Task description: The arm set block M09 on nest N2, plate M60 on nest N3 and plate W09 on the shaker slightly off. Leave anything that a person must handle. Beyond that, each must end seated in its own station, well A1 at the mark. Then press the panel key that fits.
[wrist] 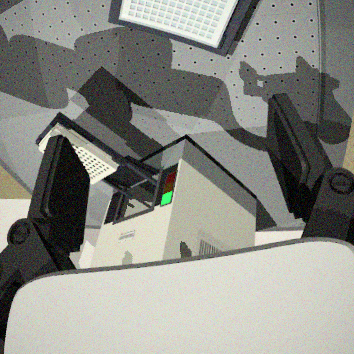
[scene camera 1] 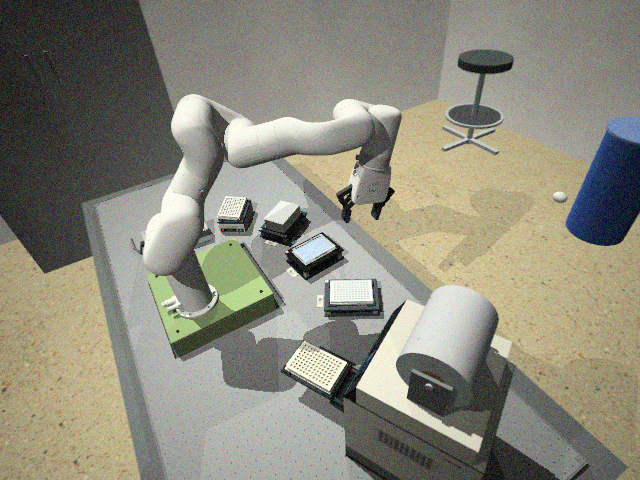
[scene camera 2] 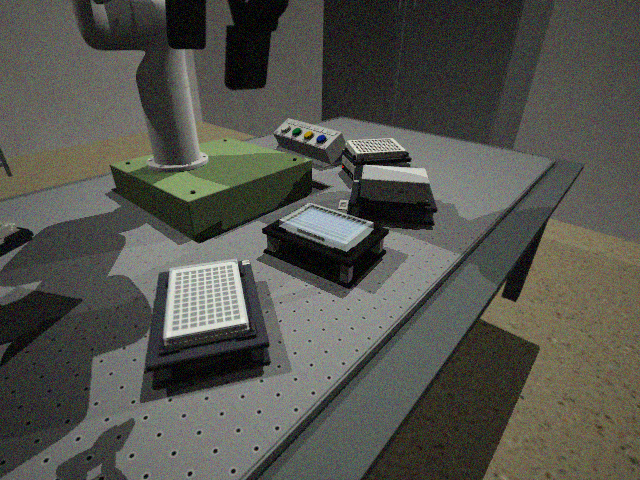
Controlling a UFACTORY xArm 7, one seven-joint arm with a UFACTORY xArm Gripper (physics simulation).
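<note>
My gripper (scene camera 1: pixel 360 217) (scene camera 2: pixel 216 67) (wrist: pixel 169 136) is open and empty, high above the table. A white well plate (scene camera 1: pixel 351 291) (scene camera 2: pixel 206 299) (wrist: pixel 177 20) lies on the near dark nest (scene camera 1: pixel 330 310) (scene camera 2: pixel 259 330). A clear bluish plate (scene camera 1: pixel 314 249) (scene camera 2: pixel 325 226) lies on the middle nest (scene camera 1: pixel 324 264) (scene camera 2: pixel 356 258). A plain white-topped piece (scene camera 1: pixel 283 215) (scene camera 2: pixel 395 183) looks tilted on the far nest (scene camera 2: pixel 398 212). A white well plate (scene camera 1: pixel 233 207) (scene camera 2: pixel 376 148) is on the shaker (scene camera 1: pixel 235 227) (scene camera 2: pixel 349 167). The key panel (scene camera 2: pixel 315 147) has white, green, yellow and blue keys. Nest labels and A1 marks are unreadable.
A cream instrument (scene camera 1: pixel 429 439) (wrist: pixel 215 205) shows a green light in the wrist view. A cream well plate (scene camera 1: pixel 317 366) (wrist: pixel 95 162) lies on its extended tray. A grey cylinder (scene camera 1: pixel 449 341) lies on top. The arm stands on a green base (scene camera 1: pixel 232 268) (scene camera 2: pixel 232 180).
</note>
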